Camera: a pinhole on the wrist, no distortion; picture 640 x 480 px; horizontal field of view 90.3 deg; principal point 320.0 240.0 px. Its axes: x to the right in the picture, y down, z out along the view. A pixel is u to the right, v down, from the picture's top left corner.
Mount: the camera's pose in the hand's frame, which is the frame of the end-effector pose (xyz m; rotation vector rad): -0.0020 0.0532 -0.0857 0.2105 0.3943 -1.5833
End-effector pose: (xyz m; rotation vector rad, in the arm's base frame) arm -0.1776 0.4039 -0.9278 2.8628 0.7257 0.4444
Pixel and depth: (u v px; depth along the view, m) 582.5 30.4 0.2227
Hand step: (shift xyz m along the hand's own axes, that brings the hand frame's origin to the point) -0.1342 -0.1987 0.0688
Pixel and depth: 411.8 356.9 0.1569
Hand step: 0.0694 -0.0484 0.0350
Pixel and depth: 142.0 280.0 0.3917
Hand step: 0.1011 0.1085 0.3503
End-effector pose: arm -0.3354 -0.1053 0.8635 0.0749 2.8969 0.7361
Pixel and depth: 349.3 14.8 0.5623
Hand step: -0.3398 -0.2008 0.4606
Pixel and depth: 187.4 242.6 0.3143
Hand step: 0.0415 0.0565 0.2520
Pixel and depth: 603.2 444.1 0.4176
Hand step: 0.2873 -0.4513 0.1287
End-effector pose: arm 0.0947 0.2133 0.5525 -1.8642 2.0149 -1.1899
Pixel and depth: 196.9 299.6 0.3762
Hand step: 0.1163 0.0459 0.3062
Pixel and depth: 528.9 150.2 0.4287
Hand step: -0.0923 -0.3669 0.2191
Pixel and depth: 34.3 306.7 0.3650
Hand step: 0.1315 0.2188 0.3628
